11 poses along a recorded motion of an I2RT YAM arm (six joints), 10 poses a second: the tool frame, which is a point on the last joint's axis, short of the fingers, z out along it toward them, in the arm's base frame.
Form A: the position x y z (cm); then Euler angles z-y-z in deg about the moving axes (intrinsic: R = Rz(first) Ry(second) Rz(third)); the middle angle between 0 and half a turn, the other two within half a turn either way.
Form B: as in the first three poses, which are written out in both.
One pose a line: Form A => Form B
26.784, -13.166, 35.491, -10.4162, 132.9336, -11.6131 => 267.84, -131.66, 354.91, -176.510, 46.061, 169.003
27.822, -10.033, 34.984, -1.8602, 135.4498, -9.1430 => 278.22, -100.33, 349.84, 173.466, 44.520, 178.170
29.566, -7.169, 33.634, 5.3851, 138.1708, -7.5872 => 295.66, -71.69, 336.34, 165.203, 41.603, -175.199
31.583, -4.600, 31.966, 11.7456, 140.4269, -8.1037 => 315.83, -46.00, 319.66, 156.801, 38.589, -170.450
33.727, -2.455, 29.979, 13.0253, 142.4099, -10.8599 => 337.27, -24.55, 299.79, 152.865, 36.464, -170.157
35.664, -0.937, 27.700, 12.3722, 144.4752, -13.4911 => 356.64, -9.37, 277.00, 151.425, 34.580, -171.303
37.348, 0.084, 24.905, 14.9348, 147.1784, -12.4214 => 373.48, 0.84, 249.05, 149.969, 31.582, -170.562
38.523, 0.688, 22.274, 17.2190, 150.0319, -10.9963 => 385.23, 6.88, 222.74, 149.319, 28.498, -170.314
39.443, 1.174, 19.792, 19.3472, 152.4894, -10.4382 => 394.43, 11.74, 197.92, 147.964, 25.838, -170.211
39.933, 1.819, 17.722, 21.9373, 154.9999, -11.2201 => 399.33, 18.19, 177.22, 144.820, 23.080, -170.118
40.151, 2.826, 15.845, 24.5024, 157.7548, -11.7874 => 401.51, 28.26, 158.45, 141.996, 20.150, -170.373
